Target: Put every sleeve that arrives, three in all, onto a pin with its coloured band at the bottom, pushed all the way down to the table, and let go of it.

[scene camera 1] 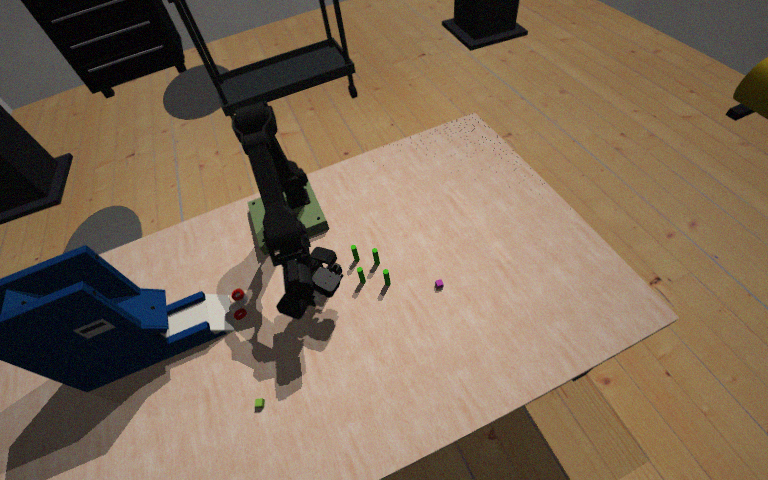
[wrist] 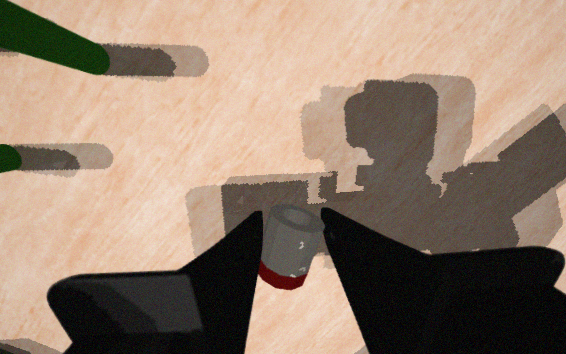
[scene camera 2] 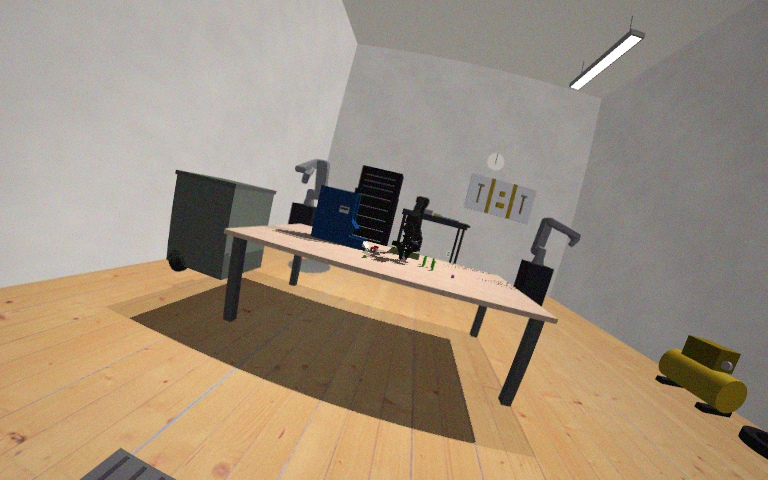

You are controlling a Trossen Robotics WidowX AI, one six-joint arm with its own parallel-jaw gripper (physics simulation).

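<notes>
My gripper [scene camera 1: 310,293] [scene camera 2: 403,258] [wrist: 291,216] is shut on a grey sleeve [wrist: 292,245], which fills the gap between the fingertips. Its open grey end faces the top of the wrist view and its red band the bottom. Its exact tilt and height are unclear; the gripper hides it in scene camera 1. Two more sleeves [scene camera 1: 237,294] [scene camera 1: 240,314] are at the chute's end, red ends showing; whether they stand or lie is unclear. Several bare green pins [scene camera 1: 355,253] [scene camera 1: 375,256] [scene camera 1: 361,275] [scene camera 1: 386,277] stand beside the gripper; parts of two [wrist: 55,42] [wrist: 7,158] show in the wrist view.
The blue dispenser [scene camera 1: 50,339] [scene camera 2: 335,215] with its white chute [scene camera 1: 195,318] stands left of the arm. A purple cube [scene camera 1: 438,284] [scene camera 2: 452,276] lies beyond the pins. A light green cube [scene camera 1: 259,403] [scene camera 2: 364,256] lies nearer the table's front edge. The arm's green base plate [scene camera 1: 317,217] is behind the gripper.
</notes>
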